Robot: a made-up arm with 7 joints.
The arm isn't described. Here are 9 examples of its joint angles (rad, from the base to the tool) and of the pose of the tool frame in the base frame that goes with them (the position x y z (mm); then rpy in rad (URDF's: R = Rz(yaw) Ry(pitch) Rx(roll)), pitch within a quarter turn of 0, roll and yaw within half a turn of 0).
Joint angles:
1: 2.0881 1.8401 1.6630 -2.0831 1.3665 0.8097 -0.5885
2: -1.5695 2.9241 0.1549 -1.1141 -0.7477 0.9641 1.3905
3: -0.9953 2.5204 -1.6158 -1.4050 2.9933 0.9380 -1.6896
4: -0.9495 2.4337 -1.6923 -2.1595 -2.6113 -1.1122 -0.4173
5: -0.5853 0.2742 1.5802 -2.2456 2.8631 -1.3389 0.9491
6: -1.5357 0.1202 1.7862 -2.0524 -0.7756 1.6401 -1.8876
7: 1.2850 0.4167 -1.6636 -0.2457 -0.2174 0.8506 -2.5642
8: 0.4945 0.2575 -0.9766 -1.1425 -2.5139 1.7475 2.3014
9: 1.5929 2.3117 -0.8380 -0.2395 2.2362 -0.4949 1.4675
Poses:
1: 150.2 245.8 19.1 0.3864 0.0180 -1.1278
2: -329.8 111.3 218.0 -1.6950 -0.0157 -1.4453
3: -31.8 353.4 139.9 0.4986 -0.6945 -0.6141
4: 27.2 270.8 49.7 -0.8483 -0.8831 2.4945
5: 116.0 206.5 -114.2 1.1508 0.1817 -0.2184
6: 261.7 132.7 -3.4 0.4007 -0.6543 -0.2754
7: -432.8 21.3 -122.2 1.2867 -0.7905 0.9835
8: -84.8 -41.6 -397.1 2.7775 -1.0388 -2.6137
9: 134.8 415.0 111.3 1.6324 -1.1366 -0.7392
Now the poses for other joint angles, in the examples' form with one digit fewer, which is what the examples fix.
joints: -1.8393 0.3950 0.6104 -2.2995 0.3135 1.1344 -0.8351
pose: 146 36 205 3.050 -0.062 -2.589
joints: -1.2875 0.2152 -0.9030 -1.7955 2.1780 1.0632 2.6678
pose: 270 -191 -20 0.770 1.069 1.474
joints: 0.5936 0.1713 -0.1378 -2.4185 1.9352 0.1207 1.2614
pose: 30 29 -231 -2.792 1.265 0.193
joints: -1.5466 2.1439 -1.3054 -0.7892 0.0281 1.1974 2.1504
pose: 34 394 180 -1.770 -0.545 -2.417
